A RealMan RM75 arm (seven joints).
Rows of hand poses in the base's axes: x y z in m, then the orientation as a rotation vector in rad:
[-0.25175 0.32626 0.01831 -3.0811 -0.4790 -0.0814]
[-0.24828 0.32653 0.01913 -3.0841 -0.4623 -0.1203]
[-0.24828 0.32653 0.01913 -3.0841 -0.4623 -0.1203]
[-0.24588 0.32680 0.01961 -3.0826 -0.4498 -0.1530]
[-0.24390 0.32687 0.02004 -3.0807 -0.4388 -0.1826]
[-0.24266 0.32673 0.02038 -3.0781 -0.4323 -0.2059]
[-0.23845 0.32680 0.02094 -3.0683 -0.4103 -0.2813]
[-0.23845 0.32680 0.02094 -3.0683 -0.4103 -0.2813]
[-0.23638 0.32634 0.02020 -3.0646 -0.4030 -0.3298]
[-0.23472 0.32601 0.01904 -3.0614 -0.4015 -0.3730]
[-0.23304 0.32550 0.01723 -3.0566 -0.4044 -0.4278]
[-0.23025 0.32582 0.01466 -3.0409 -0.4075 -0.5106]
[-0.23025 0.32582 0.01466 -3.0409 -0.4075 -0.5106]
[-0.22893 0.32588 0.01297 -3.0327 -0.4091 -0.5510]
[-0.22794 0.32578 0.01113 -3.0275 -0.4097 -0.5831]
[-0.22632 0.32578 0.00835 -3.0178 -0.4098 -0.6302]
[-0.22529 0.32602 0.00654 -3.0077 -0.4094 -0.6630]
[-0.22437 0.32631 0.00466 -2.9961 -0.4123 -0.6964]
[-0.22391 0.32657 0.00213 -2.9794 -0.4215 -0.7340]
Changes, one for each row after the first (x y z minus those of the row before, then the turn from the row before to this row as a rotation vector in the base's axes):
[0.00347 0.00027 0.00082 0.0024 -0.0247 -0.0112]
[0.00000 0.00000 0.00000 0.0000 0.0000 0.0000]
[0.00240 0.00027 0.00048 0.0053 -0.0204 -0.0079]
[0.00198 0.00007 0.00043 0.0049 -0.0185 -0.0069]
[0.00124 -0.00014 0.00034 0.0044 -0.0145 -0.0040]
[0.00421 0.00007 0.00056 0.0144 -0.0472 -0.0133]
[0.00000 0.00000 0.00000 0.0000 0.0000 0.0000]
[0.00207 -0.00046 -0.00074 0.0044 -0.0310 -0.0049]
[0.00166 -0.00033 -0.00116 0.0022 -0.0278 -0.0013]
[0.00168 -0.00051 -0.00181 0.0017 -0.0354 0.0014]
[0.00279 0.00032 -0.00257 0.0092 -0.0534 0.0028]
[0.00000 0.00000 0.00000 0.0000 0.0000 0.0000]
[0.00132 0.00006 -0.00169 0.0042 -0.0262 0.0014]
[0.00099 -0.00010 -0.00184 0.0019 -0.0208 0.0003]
[0.00162 0.00000 -0.00278 0.0043 -0.0306 0.0005]
[0.00103 0.00024 -0.00181 0.0058 -0.0214 0.0009]
[0.00092 0.00029 -0.00188 0.0059 -0.0220 0.0032]
[0.00046 0.00026 -0.00253 0.0080 -0.0252 0.0081]

